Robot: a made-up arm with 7 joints. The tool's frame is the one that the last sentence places. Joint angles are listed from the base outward.
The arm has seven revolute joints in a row. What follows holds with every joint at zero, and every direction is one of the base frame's. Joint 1 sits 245.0 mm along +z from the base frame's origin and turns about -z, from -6.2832 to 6.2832 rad. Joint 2 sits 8.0 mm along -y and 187.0 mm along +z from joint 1 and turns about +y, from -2.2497 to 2.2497 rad. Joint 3 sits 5.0 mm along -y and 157.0 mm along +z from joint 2 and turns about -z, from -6.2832 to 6.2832 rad. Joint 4 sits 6.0 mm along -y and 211.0 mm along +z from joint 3 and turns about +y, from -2.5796 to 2.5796 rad. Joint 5 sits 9.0 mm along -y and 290.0 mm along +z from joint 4 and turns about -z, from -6.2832 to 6.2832 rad. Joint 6 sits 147.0 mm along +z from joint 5 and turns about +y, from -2.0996 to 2.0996 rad. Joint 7 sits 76.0 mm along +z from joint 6 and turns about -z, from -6.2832 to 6.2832 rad. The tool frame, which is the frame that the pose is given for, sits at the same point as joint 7; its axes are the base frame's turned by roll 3.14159, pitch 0.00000 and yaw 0.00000 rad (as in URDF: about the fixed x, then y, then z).
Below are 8 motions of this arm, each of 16 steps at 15 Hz.
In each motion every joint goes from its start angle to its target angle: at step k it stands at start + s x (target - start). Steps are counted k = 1, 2, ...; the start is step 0. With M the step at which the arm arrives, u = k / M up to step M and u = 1 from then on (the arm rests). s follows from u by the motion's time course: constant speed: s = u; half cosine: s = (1 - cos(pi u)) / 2; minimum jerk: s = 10 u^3 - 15 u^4 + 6 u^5.
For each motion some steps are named. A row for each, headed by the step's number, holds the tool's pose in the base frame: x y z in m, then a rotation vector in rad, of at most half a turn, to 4 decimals.
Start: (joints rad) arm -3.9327 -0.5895 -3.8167 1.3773 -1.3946 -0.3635 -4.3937
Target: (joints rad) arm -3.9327 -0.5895 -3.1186 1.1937 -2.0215 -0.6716 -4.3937
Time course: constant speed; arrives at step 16
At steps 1, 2, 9, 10, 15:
1: 0.2418 0.6301 0.5901 1.3007 0.5582 -1.6004
2: 0.2646 0.6233 0.5882 1.3188 0.5216 -1.6665
9: 0.4096 0.5513 0.5888 1.4533 0.2574 -2.1058
10: 0.4278 0.5380 0.5909 1.4736 0.2193 -2.1651
15: 0.5071 0.4638 0.6089 1.5799 0.0317 -2.4485

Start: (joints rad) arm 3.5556 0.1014 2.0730 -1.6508 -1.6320 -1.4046 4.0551
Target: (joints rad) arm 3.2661 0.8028 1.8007 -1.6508 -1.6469 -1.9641 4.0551
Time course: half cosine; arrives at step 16
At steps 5, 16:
5: -0.3216 -0.3328 0.7317 -1.9762 -0.0048 0.9610
16: -0.3001 -0.3682 0.6615 -2.6954 -0.9057 0.9886

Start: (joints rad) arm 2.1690 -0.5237 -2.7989 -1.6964 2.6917 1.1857 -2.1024
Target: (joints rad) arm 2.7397 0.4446 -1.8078 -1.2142 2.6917 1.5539 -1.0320
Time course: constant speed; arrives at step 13
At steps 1, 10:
1: -0.2918 -0.1288 0.8581 -0.9064 -0.4540 -1.4251
10: -0.4816 0.1705 0.7785 -0.3702 0.1542 -1.7863

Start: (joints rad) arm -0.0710 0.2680 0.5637 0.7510 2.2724 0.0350 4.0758
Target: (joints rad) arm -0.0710 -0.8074 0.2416 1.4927 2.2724 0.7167 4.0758
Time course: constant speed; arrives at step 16
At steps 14, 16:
14: 0.0682 -0.1912 1.0909 -2.4350 0.4568 0.4057
16: 0.0163 -0.1812 1.0701 -2.4052 0.4110 0.2884

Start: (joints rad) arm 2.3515 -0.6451 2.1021 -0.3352 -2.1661 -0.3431 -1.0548
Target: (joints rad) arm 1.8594 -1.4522 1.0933 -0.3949 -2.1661 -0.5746 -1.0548
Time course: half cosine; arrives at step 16
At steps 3, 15, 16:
3: 0.4643 0.2968 1.0982 1.8764 -1.2163 -0.5146
15: 0.3577 0.7776 0.4178 1.2446 0.3427 -0.6695
16: 0.3530 0.7795 0.4097 1.2338 0.3552 -0.6716

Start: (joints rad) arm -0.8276 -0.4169 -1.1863 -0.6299 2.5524 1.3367 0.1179
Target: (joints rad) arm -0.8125 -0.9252 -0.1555 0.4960 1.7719 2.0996 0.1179
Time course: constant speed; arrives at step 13
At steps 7, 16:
7: -0.2634 -0.4368 1.0453 -1.6908 -0.0177 1.5575
16: -0.2739 -0.3819 1.0186 -1.3525 0.1631 1.8866

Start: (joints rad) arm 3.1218 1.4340 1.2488 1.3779 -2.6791 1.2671 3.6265
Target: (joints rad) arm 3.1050 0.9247 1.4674 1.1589 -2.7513 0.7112 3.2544
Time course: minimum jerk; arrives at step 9
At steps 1, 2, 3, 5, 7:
1: -0.5459 0.4134 0.3534 1.1304 0.8765 1.5941
2: -0.5537 0.4154 0.3786 1.1707 0.8774 1.5549
3: -0.5659 0.4191 0.4318 1.2517 0.8832 1.4682
5: -0.5719 0.4256 0.5953 1.4695 0.9312 1.1692
7: -0.5423 0.4264 0.7284 1.6159 1.0023 0.8841

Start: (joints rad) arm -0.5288 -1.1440 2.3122 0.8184 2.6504 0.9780 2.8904
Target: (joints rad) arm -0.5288 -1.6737 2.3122 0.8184 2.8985 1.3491 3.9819
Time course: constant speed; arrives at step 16
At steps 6, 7, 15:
6: -0.5599 -0.5663 0.3710 -0.8846 1.4879 -0.6572
7: -0.5577 -0.5639 0.3473 -0.8018 1.5178 -0.6047
15: -0.5162 -0.5326 0.1649 -0.1464 1.6371 -0.1479

